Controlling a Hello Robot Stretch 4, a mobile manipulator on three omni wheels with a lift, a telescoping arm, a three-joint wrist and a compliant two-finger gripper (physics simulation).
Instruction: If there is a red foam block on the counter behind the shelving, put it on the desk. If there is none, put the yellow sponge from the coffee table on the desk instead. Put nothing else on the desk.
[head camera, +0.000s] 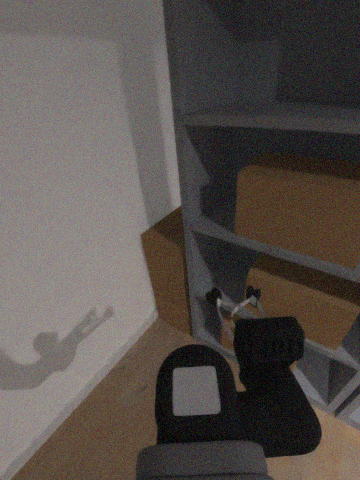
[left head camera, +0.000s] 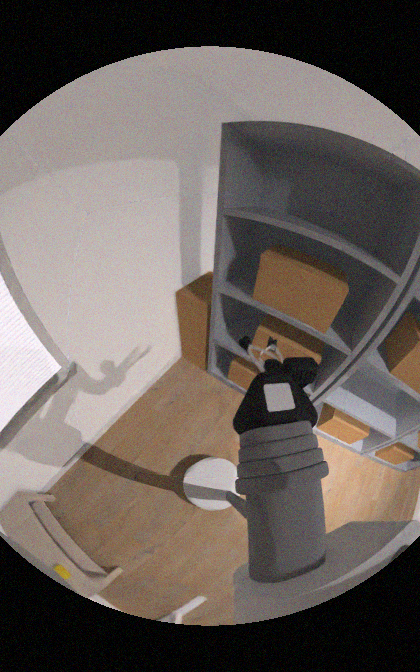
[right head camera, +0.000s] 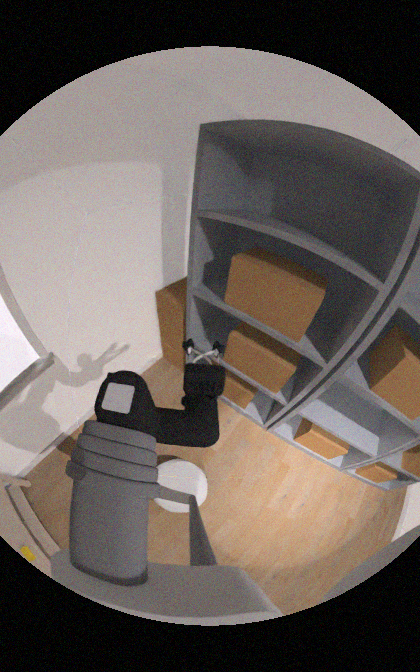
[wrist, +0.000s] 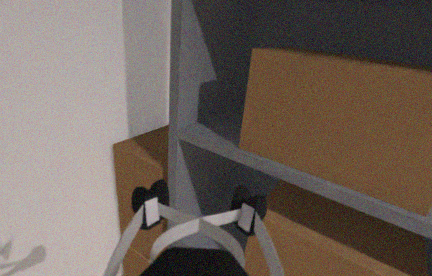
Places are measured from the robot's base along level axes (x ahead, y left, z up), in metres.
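Where they show: gripper, fingertip midpoint: (head camera: 231, 290) (wrist: 200, 197).
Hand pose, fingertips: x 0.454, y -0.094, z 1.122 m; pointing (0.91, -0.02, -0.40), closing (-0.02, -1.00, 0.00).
After its pixels a point has its place.
My gripper (head camera: 234, 300) @(x 0.454, y -0.094, z 1.122 m) (left head camera: 258, 345) (right head camera: 203, 348) (wrist: 200, 197) @(x 0.454, y -0.094, z 1.122 m) is open and empty, its fingertips apart, in front of the left end of the grey shelving (head camera: 280, 119) @(x 0.807, y -0.294, z 1.413 m) (left head camera: 300, 228) (right head camera: 300, 244) (wrist: 175, 100) @(x 1.019, y -0.009, z 1.053 m). A brown box-like piece (head camera: 167, 275) @(x 1.131, y 0.137, z 0.533 m) (left head camera: 194, 322) (right head camera: 171, 320) (wrist: 137, 175) @(x 1.140, y 0.148, z 0.695 m) stands between the shelving's left side and the wall; I cannot tell whether it is the counter. No red foam block shows. The yellow sponge (left head camera: 62, 572) (right head camera: 28, 553) lies on the coffee table (left head camera: 25, 525) at the lower left, far from the gripper. The area behind the shelving is hidden.
Brown boxes (head camera: 300, 215) @(x 0.761, y -0.390, z 1.117 m) (left head camera: 300, 290) (right head camera: 275, 295) (wrist: 340, 125) @(x 0.759, y -0.393, z 1.102 m) stand on the shelves. A white wall (head camera: 75, 175) @(x 1.046, y 0.446, z 1.231 m) is on the left, with a bright window (left head camera: 20, 370) farther left. The round white base (left head camera: 210, 482) (right head camera: 182, 485) is below the arm.
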